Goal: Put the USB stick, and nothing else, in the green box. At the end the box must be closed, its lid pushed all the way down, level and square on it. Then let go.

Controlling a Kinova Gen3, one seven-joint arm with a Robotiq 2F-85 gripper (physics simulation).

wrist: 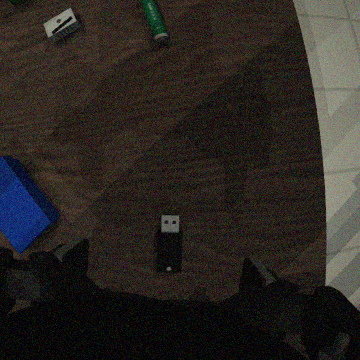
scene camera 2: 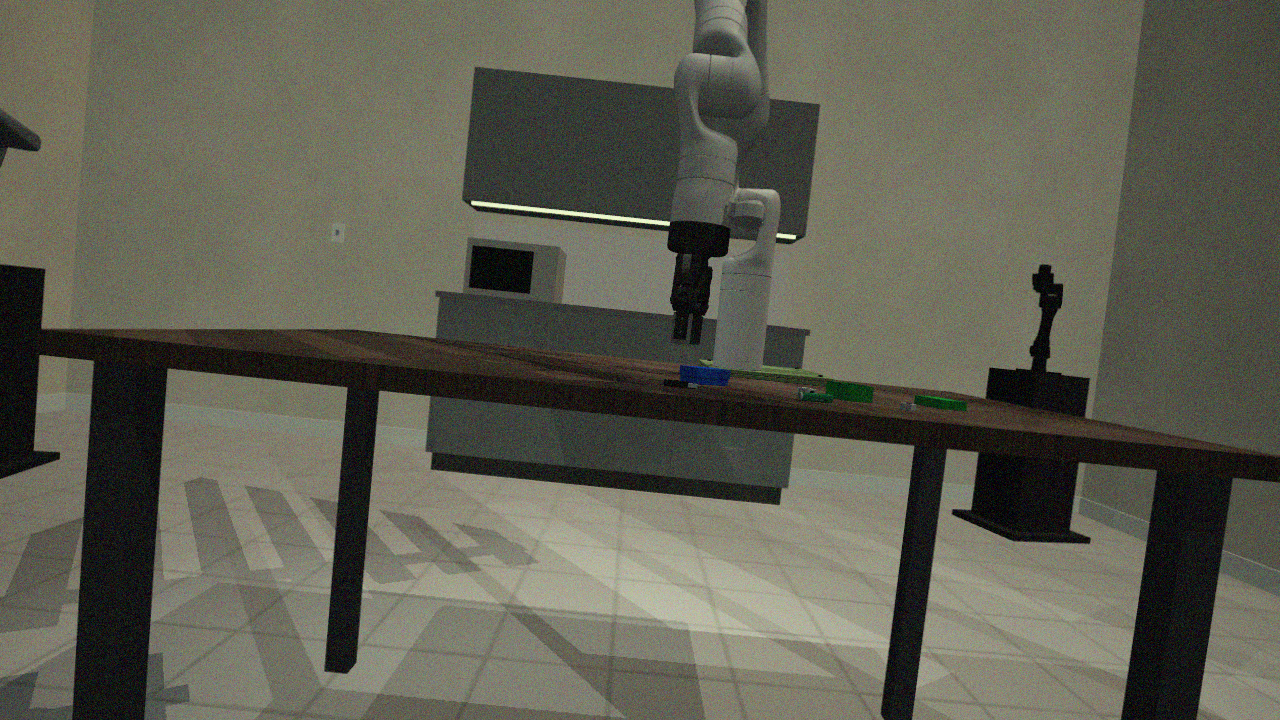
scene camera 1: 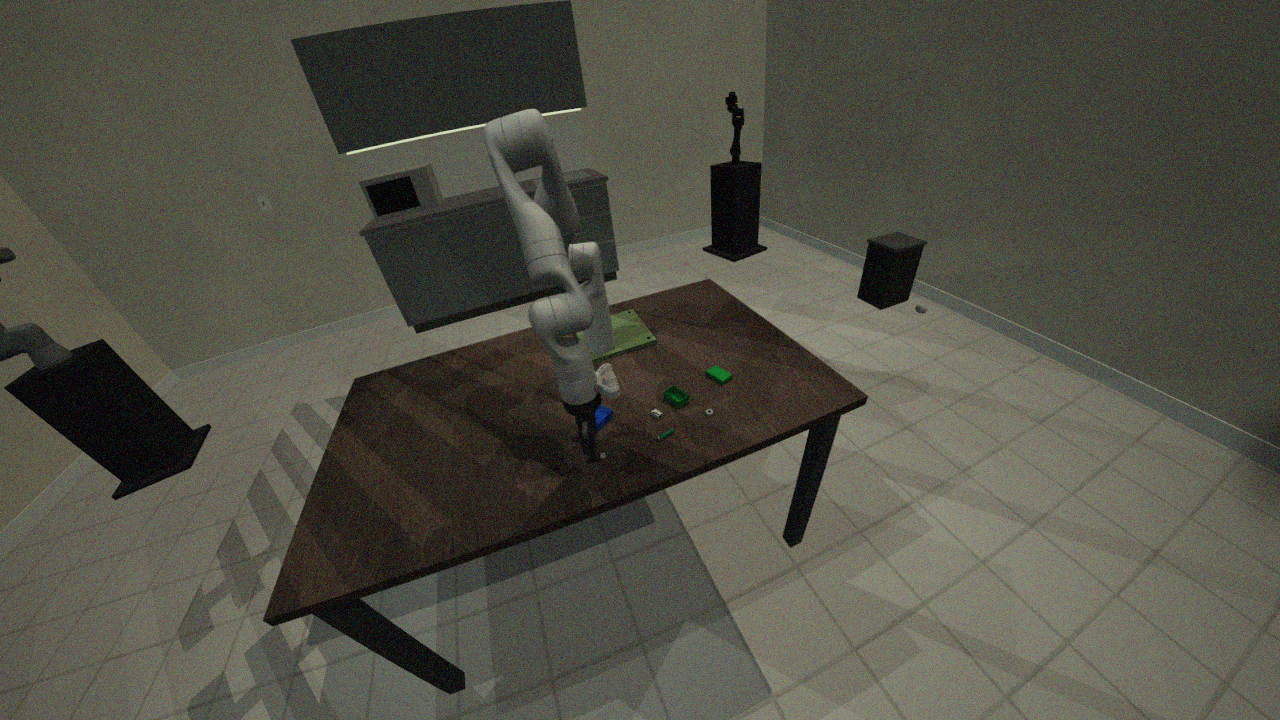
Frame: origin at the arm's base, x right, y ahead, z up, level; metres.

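Seen in the pictures: gripper, fingertip midpoint: [wrist: 164, 266] [scene camera 2: 685, 344] [scene camera 1: 592, 442]; arm's base at its link origin: [scene camera 2: 737, 367] [scene camera 1: 600, 344].
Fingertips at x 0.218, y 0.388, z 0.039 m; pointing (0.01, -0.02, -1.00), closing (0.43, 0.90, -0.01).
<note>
Pixels of each thing's top centre, then the offset from my fingertips to it.
- black USB stick at its top centre: [wrist: 169, 244] [scene camera 2: 681, 381] [scene camera 1: 596, 456] dx +0.001, dy +0.001, dz -0.046 m
- green box at its top centre: [scene camera 2: 849, 383] [scene camera 1: 675, 393] dx -0.255, dy -0.043, dz -0.032 m
- green lid at its top centre: [scene camera 2: 940, 398] [scene camera 1: 719, 373] dx -0.401, dy -0.043, dz -0.041 m
- blue block at its top centre: [wrist: 8, 205] [scene camera 2: 705, 367] [scene camera 1: 598, 414] dx -0.061, dy -0.100, dz -0.031 m
- metal sharpener at its top centre: [wrist: 58, 21] [scene camera 2: 807, 388] [scene camera 1: 656, 412] dx -0.183, dy -0.028, dz -0.042 m
- green cylinder at its top centre: [wrist: 152, 12] [scene camera 2: 815, 393] [scene camera 1: 665, 432] dx -0.161, dy +0.041, dz -0.043 m
- nut at its top centre: [scene camera 2: 908, 403] [scene camera 1: 709, 411] dx -0.286, dy +0.050, dz -0.045 m
The black USB stick [wrist: 169, 252] [scene camera 2: 678, 383] with its silver plug lies flat on the table. In the wrist view it lies between my open fingertips, seen from above; in scene camera 1 the fingers partly hide it. My gripper [scene camera 1: 587, 447] [scene camera 2: 686, 340] [wrist: 164, 266] is open and empty, pointing down above the stick, clear of the table. The green box [scene camera 1: 675, 396] [scene camera 2: 849, 392] stands open on the table, right of the gripper in scene camera 1; no content can be made out. The green lid [scene camera 1: 718, 374] [scene camera 2: 939, 402] lies apart, to the right of the box.
A blue block [scene camera 1: 604, 417] [scene camera 2: 704, 375] [wrist: 22, 207] lies close to the gripper. A metal sharpener [scene camera 1: 656, 413] [wrist: 62, 25], a green cylinder [scene camera 1: 665, 434] [wrist: 154, 20] and a nut [scene camera 1: 708, 411] [scene camera 2: 907, 407] lie near the box. The table's edge runs at the wrist view's right.
</note>
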